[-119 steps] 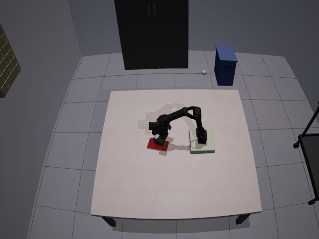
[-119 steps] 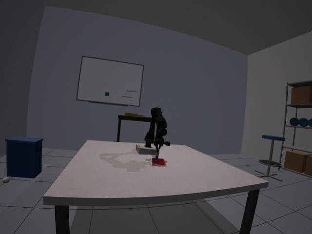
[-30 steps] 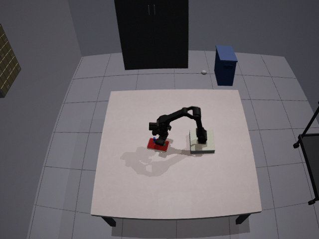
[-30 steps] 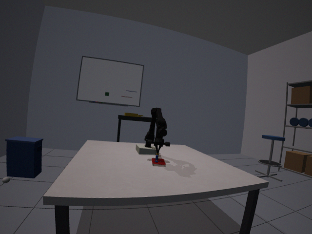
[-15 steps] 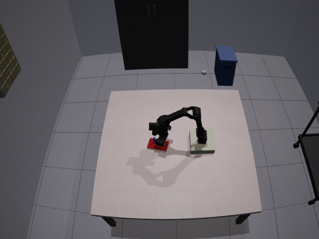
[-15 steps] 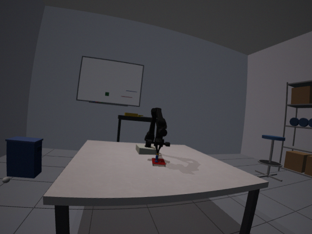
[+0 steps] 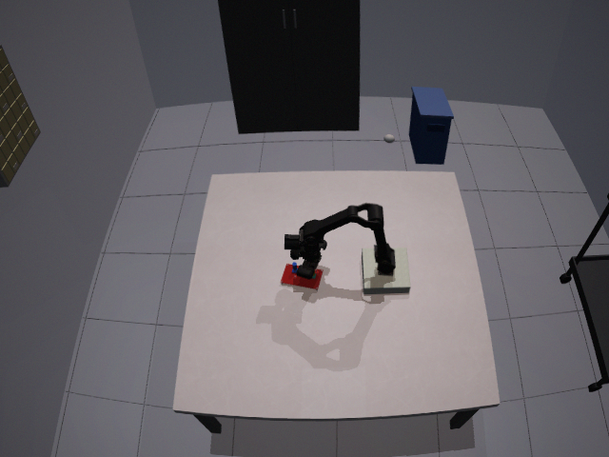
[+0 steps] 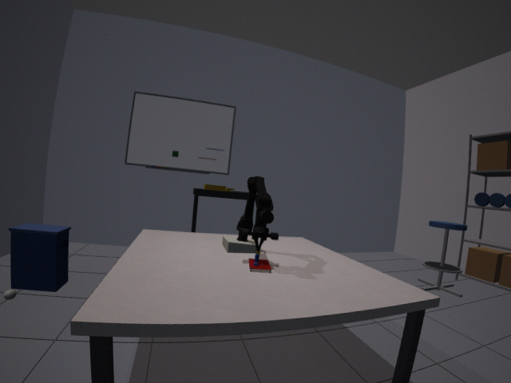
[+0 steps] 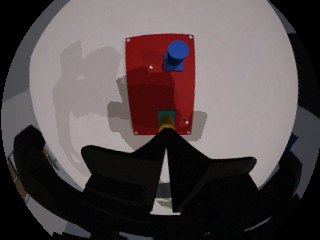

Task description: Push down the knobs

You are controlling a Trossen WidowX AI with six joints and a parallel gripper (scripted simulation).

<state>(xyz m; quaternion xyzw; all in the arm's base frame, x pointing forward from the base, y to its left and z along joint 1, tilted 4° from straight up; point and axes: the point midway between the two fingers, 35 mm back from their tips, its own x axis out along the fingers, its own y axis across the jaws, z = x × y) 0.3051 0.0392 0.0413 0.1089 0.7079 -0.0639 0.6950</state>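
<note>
Now: gripper tip 1 cm above the yellow knob. The rest, counted from my gripper tip: blue knob (8 cm ahead, 2 cm to the right, 1 cm below).
</note>
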